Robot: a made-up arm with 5 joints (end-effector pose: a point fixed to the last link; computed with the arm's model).
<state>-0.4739 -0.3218 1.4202 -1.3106 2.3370</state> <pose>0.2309 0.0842 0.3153 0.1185 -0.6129 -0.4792 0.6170</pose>
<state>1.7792 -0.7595 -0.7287 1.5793 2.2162</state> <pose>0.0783 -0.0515 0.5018 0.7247 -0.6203 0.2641 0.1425</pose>
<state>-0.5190 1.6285 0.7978 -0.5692 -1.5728</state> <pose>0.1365 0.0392 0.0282 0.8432 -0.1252 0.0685 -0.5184</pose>
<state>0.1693 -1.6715 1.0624 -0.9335 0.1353</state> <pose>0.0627 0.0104 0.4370 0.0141 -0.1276 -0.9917 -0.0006</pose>
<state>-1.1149 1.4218 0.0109 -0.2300 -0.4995</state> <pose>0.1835 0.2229 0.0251 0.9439 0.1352 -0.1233 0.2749</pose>
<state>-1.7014 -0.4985 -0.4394 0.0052 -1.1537</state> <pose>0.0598 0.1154 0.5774 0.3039 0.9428 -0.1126 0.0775</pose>
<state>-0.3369 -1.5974 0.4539 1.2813 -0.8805</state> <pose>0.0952 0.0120 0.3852 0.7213 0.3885 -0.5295 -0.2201</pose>
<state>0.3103 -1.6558 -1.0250 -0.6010 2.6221</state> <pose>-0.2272 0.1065 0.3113 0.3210 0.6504 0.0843 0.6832</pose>
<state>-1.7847 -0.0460 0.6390 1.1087 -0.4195</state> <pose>0.0415 0.1534 0.2467 0.7894 -0.0591 0.0281 0.6104</pose>
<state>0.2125 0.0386 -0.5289 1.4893 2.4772</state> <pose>0.3123 -0.0425 0.3862 0.4283 -0.2732 -0.0699 0.8585</pose>
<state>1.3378 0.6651 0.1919 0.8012 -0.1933</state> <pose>0.1431 -0.2270 0.1631 0.7033 0.0228 0.0373 -0.7096</pose>
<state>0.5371 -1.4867 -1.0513 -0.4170 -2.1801</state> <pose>-0.1820 0.1654 0.3824 0.1192 -0.5763 0.5105 -0.6269</pose>
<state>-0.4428 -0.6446 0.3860 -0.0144 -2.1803</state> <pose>0.2404 0.0829 0.4545 0.3789 0.7749 -0.1854 -0.4708</pose>
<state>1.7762 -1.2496 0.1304 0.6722 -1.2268</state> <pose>0.0823 -0.0327 0.4863 0.0239 -0.2097 -0.8199 -0.5323</pose>
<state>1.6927 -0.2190 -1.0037 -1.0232 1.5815</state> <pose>0.0868 -0.0186 0.5958 0.3301 0.9427 -0.0396 -0.0264</pose>
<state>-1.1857 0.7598 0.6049 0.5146 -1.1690</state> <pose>0.1389 0.1590 0.1247 0.9880 -0.1433 0.0554 -0.0158</pose>
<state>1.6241 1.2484 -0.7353 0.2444 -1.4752</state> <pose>0.0694 -0.3675 0.1409 0.0029 0.0198 0.3950 0.9184</pose>
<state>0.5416 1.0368 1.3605 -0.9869 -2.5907</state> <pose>0.1799 -0.0507 0.1150 0.0196 -0.0694 0.0399 0.9966</pose>
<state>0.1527 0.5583 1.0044 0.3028 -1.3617</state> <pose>0.2075 -0.0122 0.1456 0.7021 -0.0864 0.1187 -0.6967</pose>
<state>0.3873 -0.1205 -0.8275 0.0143 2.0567</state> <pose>0.2470 -0.0597 0.5821 0.2159 -0.8843 -0.3462 0.2269</pose>
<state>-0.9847 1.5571 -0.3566 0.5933 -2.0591</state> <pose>0.1958 0.1841 0.0086 0.8412 -0.1112 0.0027 -0.5292</pose>
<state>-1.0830 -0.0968 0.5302 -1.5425 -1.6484</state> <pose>0.1752 0.1907 0.4375 0.2181 0.9576 -0.1750 -0.0692</pose>
